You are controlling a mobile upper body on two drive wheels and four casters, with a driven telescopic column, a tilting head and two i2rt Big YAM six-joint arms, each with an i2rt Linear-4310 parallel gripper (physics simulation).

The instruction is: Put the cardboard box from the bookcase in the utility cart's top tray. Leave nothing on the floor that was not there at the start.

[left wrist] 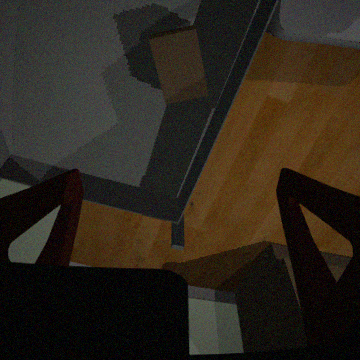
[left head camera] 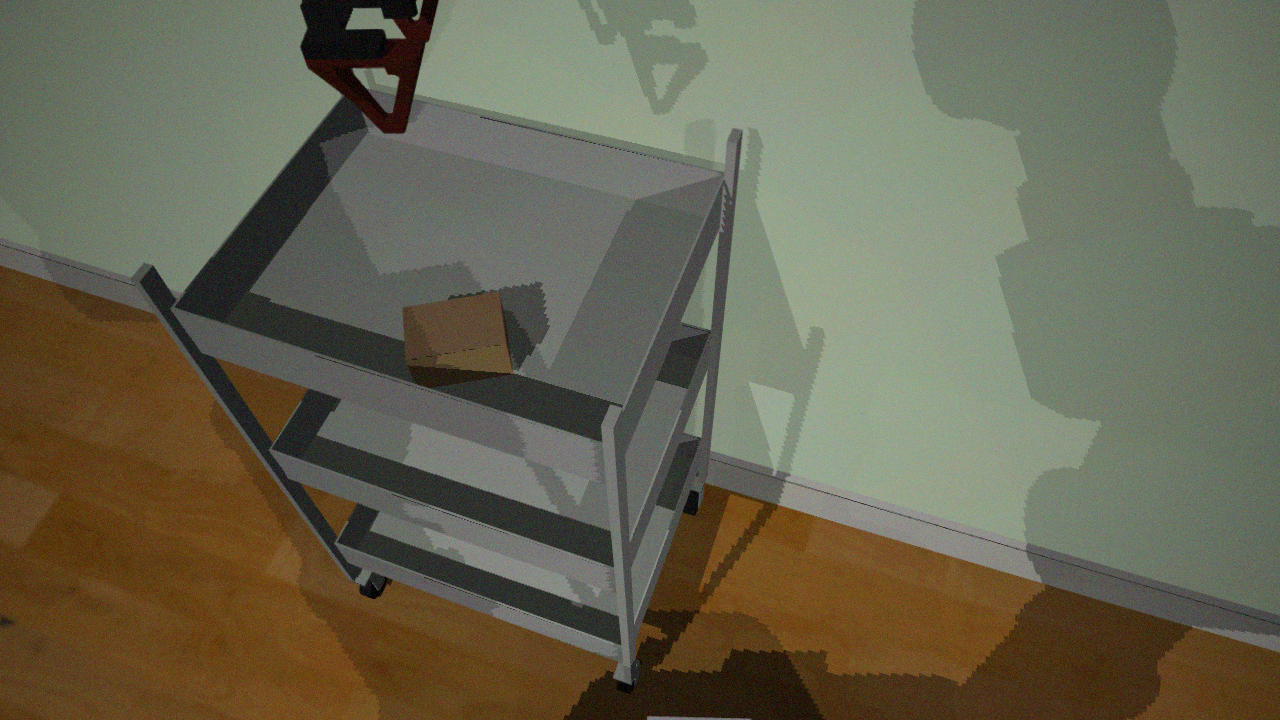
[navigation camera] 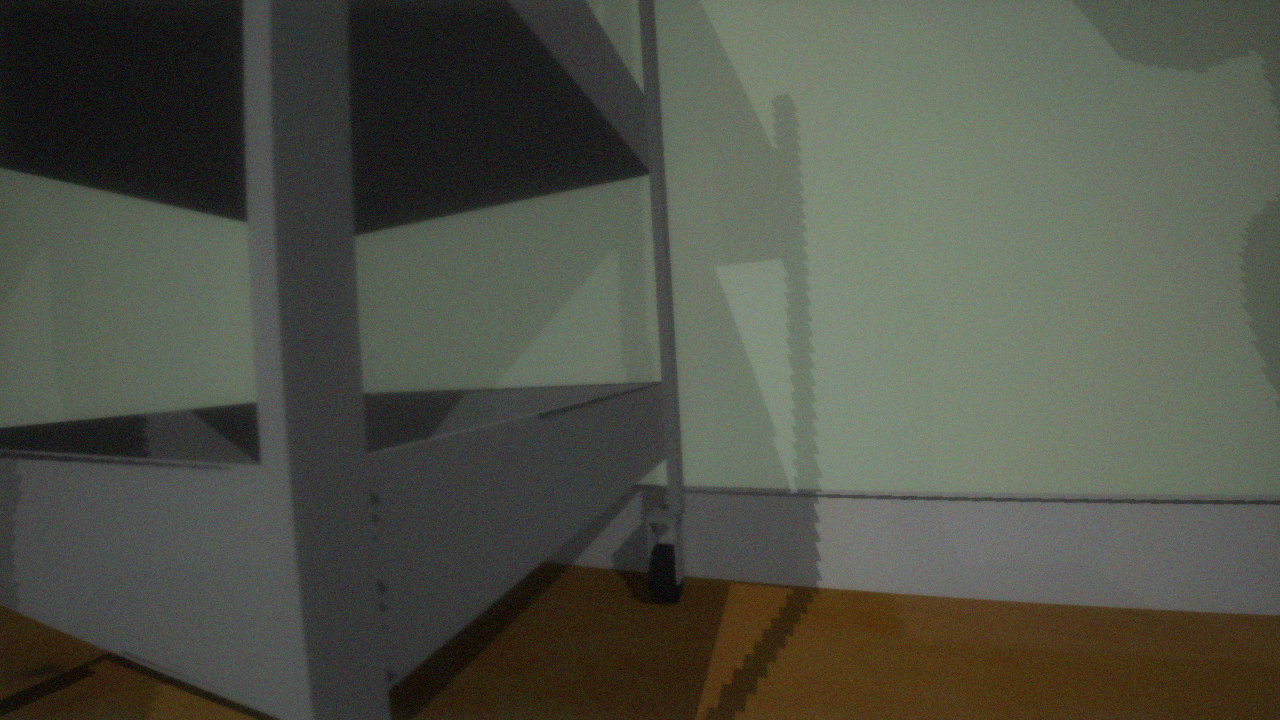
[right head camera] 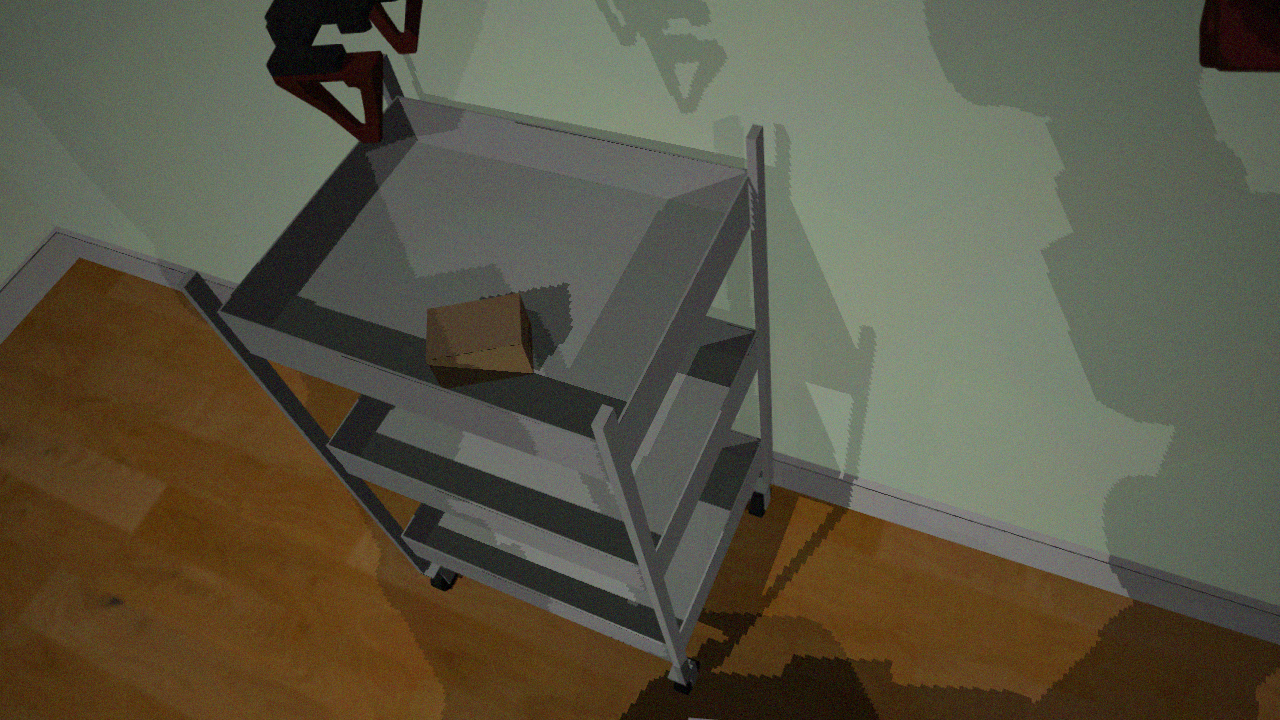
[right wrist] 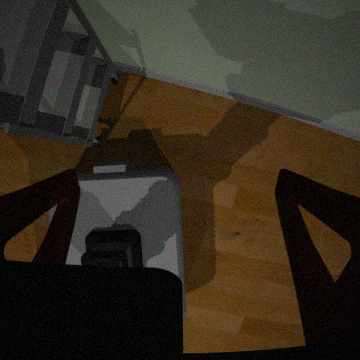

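Observation:
The brown cardboard box sits inside the top tray of the grey utility cart, near the tray's front wall. My left gripper is open and empty, above the tray's far left corner in the head views and apart from the box. My right gripper is open and empty, out to the right of the cart; part of it shows at the top right of the right head view. The bookcase does not show.
A pale green wall with a light skirting board stands behind the cart. The wooden floor carries shadows. My pale base is below the right gripper, near the cart's lower corner.

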